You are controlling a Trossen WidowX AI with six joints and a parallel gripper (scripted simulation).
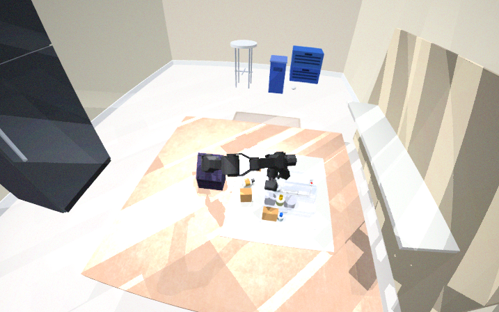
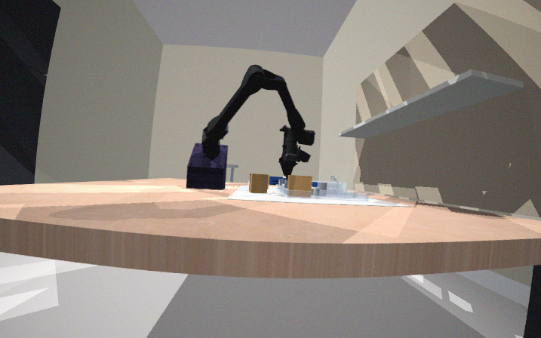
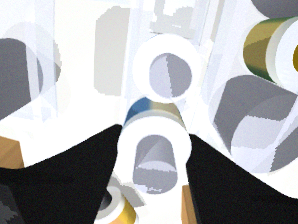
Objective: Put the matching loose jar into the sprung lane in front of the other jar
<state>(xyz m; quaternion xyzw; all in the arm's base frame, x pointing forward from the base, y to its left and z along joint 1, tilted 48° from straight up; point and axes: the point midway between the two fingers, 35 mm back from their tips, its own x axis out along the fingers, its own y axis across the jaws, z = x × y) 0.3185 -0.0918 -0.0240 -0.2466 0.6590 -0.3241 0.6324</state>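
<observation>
The clear sprung lane is 140 mm ahead of my gripper tip, 10 mm to the left of it and 40 mm below it. Round my gripper tip: wall shelf: 500 mm ahead, 30 mm to the right, 310 mm above; red-topped thing: 220 mm ahead, 20 mm to the left, 20 mm above.
</observation>
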